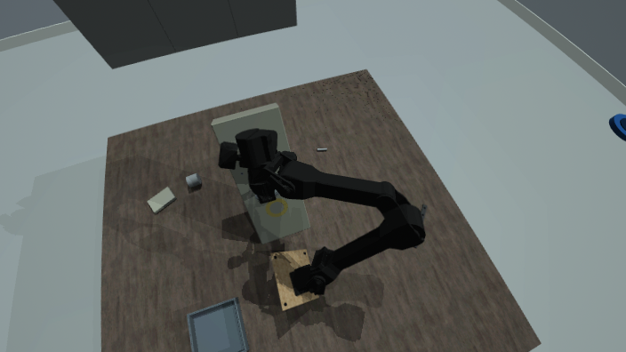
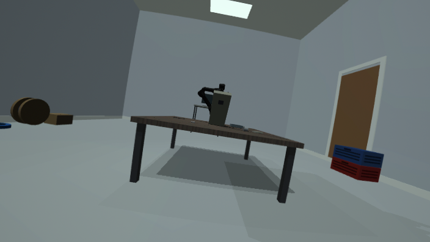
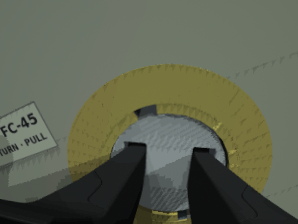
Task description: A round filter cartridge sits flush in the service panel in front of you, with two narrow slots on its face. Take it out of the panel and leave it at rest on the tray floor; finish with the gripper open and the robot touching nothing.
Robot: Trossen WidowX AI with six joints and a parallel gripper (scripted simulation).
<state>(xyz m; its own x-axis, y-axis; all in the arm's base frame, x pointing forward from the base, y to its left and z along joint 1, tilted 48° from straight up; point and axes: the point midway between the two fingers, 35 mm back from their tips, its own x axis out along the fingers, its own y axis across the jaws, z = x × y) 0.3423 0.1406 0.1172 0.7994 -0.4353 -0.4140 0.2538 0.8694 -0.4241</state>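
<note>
The round filter cartridge lies 1 cm below my gripper tip and 1 cm ahead of it. Round my gripper tip: grey tray: 42 cm behind, 27 cm to the left, 26 cm below; beige block: 42 cm to the left, 26 cm below, 7 cm ahead; small pin: 27 cm below, 24 cm to the right, 10 cm ahead.
</note>
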